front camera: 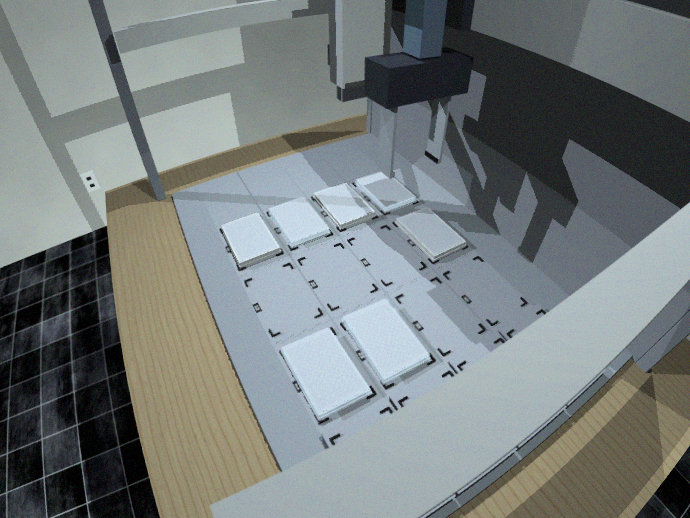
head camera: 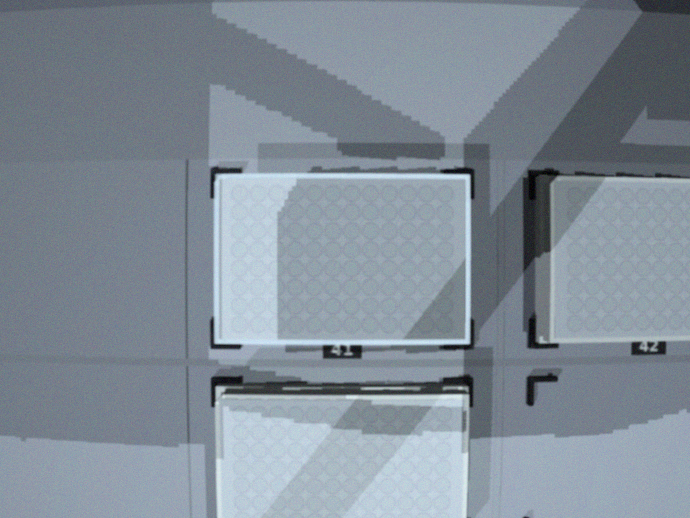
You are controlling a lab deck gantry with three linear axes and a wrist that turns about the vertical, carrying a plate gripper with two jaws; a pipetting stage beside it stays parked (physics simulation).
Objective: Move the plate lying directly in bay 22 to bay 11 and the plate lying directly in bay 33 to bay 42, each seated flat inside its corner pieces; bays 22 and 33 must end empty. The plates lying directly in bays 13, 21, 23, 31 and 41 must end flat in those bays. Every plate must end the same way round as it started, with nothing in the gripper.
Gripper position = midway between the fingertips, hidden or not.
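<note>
Here I see my gripper (front camera: 410, 165). There is a bay 32 (head camera: 603, 433), and in the front camera view I see the bay 32 (front camera: 391, 259) too. I can see a bay 33 (front camera: 448, 323), a bay 34 (front camera: 484, 347) and a bay 43 (front camera: 493, 298). A wall (front camera: 574, 172) is visible to me as well.
</note>
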